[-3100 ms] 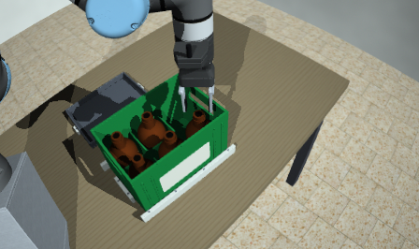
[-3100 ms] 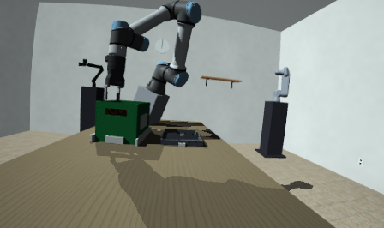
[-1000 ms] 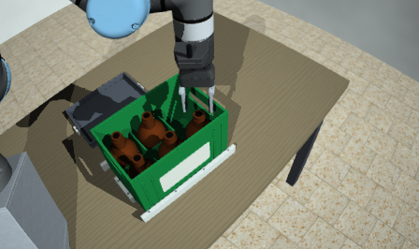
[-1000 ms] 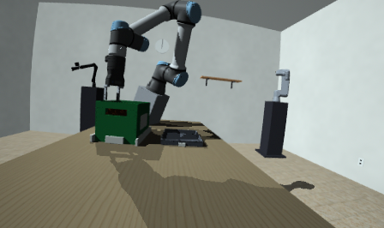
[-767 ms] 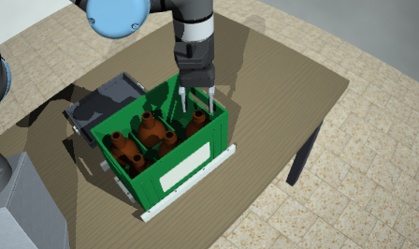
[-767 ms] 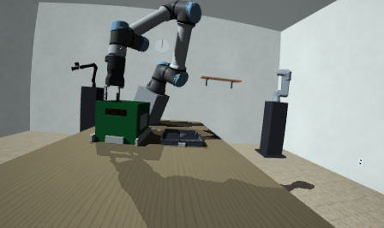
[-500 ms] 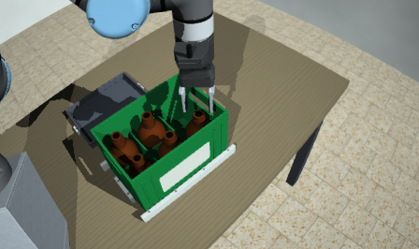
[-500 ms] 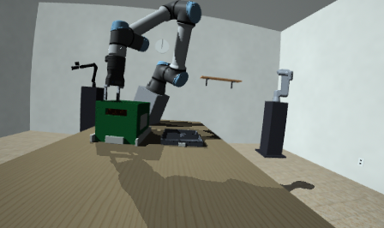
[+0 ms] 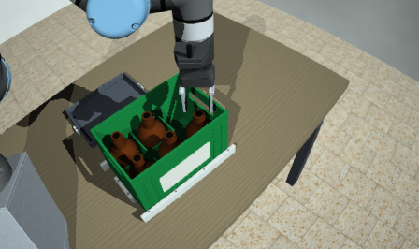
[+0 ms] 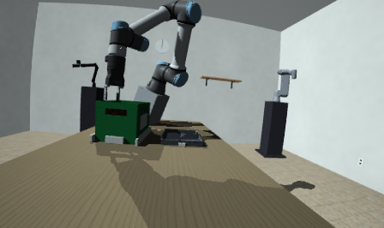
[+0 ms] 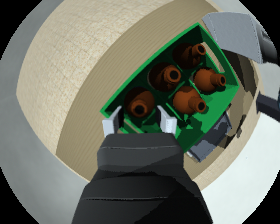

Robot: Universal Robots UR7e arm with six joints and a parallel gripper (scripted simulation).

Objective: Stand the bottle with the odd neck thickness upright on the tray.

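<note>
Now: hand 90 mm past the crate, 40 mm to the right of it and 110 mm above it. Also, from my hand: dark grey tray (130 mm behind, 320 mm to the left, 190 mm below).
</note>
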